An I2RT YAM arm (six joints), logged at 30 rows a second.
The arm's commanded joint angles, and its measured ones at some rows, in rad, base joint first. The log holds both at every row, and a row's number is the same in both.
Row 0, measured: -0.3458 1.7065 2.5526 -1.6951 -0.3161 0.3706
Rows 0 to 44, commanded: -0.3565 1.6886 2.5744 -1.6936 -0.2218 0.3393; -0.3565 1.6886 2.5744 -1.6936 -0.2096 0.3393; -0.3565 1.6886 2.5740 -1.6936 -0.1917 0.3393; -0.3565 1.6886 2.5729 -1.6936 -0.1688 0.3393; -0.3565 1.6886 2.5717 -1.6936 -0.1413 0.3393; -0.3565 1.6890 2.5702 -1.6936 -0.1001 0.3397; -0.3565 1.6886 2.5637 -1.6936 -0.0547 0.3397; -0.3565 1.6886 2.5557 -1.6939 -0.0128 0.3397; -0.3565 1.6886 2.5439 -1.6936 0.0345 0.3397; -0.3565 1.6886 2.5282 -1.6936 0.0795 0.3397; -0.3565 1.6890 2.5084 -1.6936 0.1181 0.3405; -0.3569 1.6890 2.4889 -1.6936 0.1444 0.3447; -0.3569 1.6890 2.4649 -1.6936 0.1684 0.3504; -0.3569 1.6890 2.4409 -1.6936 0.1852 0.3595; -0.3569 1.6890 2.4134 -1.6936 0.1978 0.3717; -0.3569 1.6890 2.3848 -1.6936 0.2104 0.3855; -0.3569 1.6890 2.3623 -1.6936 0.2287 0.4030; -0.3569 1.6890 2.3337 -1.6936 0.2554 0.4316; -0.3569 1.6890 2.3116 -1.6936 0.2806 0.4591; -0.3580 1.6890 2.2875 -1.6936 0.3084 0.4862; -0.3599 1.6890 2.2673 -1.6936 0.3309 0.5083; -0.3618 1.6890 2.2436 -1.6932 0.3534 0.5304; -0.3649 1.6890 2.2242 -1.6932 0.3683 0.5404; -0.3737 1.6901 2.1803 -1.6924 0.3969 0.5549; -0.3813 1.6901 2.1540 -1.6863 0.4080 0.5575; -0.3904 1.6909 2.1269 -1.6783 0.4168 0.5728; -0.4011 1.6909 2.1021 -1.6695 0.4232 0.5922; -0.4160 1.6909 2.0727 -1.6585 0.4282 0.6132; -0.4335 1.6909 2.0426 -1.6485 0.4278 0.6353; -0.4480 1.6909 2.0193 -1.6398 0.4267 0.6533; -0.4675 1.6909 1.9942 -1.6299 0.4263 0.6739; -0.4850 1.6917 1.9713 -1.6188 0.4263 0.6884; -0.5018 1.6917 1.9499 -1.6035 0.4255 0.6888; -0.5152 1.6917 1.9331 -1.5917 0.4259 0.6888; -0.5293 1.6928 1.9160 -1.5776 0.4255 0.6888; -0.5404 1.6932 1.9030 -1.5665 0.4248 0.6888; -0.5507 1.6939 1.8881 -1.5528 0.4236 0.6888; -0.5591 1.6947 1.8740 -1.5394 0.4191 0.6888; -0.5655 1.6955 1.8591 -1.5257 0.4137 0.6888; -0.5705 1.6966 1.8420 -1.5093 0.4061 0.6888; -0.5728 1.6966 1.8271 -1.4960 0.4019 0.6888; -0.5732 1.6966 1.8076 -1.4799 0.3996 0.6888; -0.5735 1.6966 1.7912 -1.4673 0.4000 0.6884; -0.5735 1.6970 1.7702 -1.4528 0.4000 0.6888; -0.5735 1.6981 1.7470 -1.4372 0.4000 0.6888
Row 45, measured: -0.5697 1.7000 1.7966 -1.4635 0.3969 0.6773
